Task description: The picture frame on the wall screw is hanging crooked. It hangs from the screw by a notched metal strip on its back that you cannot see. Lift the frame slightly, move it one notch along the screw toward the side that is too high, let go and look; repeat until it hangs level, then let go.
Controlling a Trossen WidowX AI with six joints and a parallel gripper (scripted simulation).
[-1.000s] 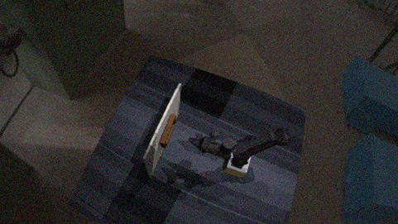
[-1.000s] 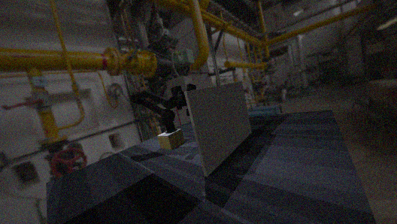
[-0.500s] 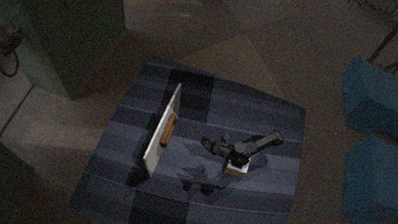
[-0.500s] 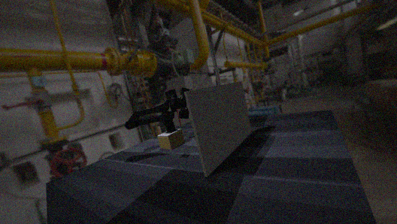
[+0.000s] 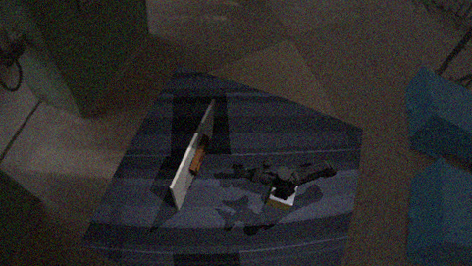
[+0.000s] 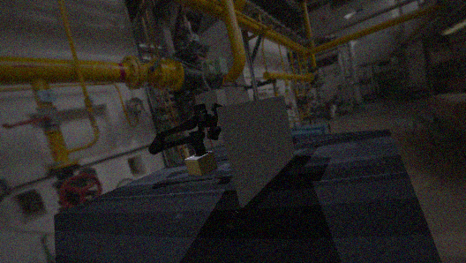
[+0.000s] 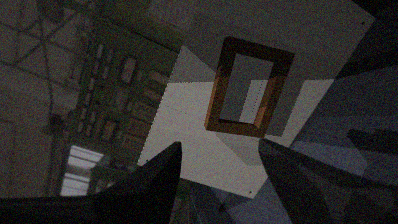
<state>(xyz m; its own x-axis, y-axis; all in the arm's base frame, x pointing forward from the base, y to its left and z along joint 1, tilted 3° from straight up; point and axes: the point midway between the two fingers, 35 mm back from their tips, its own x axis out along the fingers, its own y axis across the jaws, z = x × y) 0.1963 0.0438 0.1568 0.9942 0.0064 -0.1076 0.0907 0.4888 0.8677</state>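
Right now my gripper tip is 200 mm short of the picture frame, 30 mm to the left of it and 80 mm above it. Also, from my gripper tip: wall panel 210 mm ahead, 20 mm to the right, 100 mm below.
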